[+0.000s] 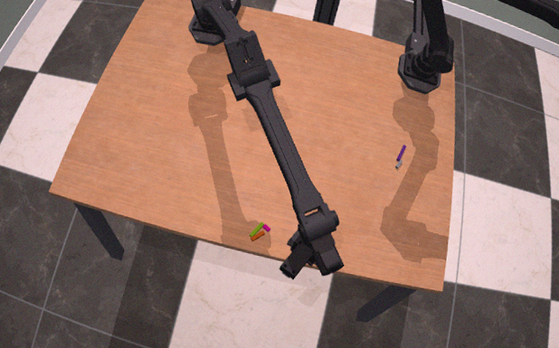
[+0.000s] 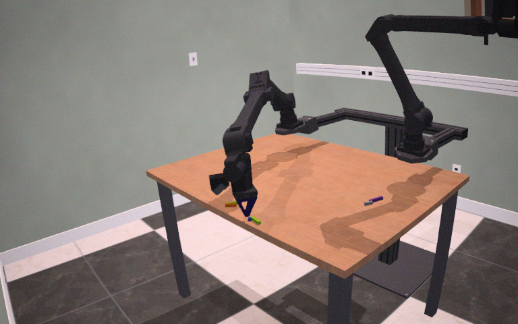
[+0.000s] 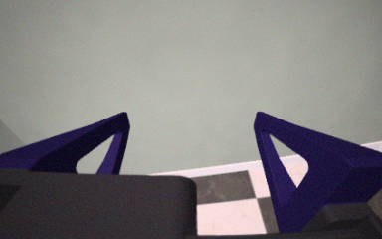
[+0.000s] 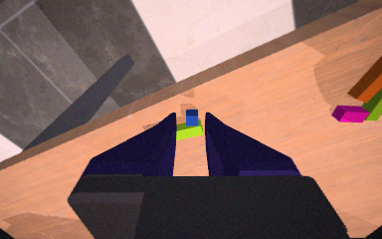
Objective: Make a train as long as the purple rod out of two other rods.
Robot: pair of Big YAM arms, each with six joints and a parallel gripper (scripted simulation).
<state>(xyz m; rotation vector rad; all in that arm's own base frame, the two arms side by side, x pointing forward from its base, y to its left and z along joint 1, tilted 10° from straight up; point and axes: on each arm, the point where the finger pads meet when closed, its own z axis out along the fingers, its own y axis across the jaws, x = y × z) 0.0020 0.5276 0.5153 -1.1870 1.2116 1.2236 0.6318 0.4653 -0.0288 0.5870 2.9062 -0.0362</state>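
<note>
Right now the blue rod is 30 mm below my right hand and 10 mm behind it. Also, from my right hand: grey rod: 360 mm behind, 240 mm to the left, 30 mm below; then magenta rod: 120 mm to the right, 70 mm behind, 30 mm below; then orange rod: 130 mm to the right, 40 mm behind, 30 mm below.
</note>
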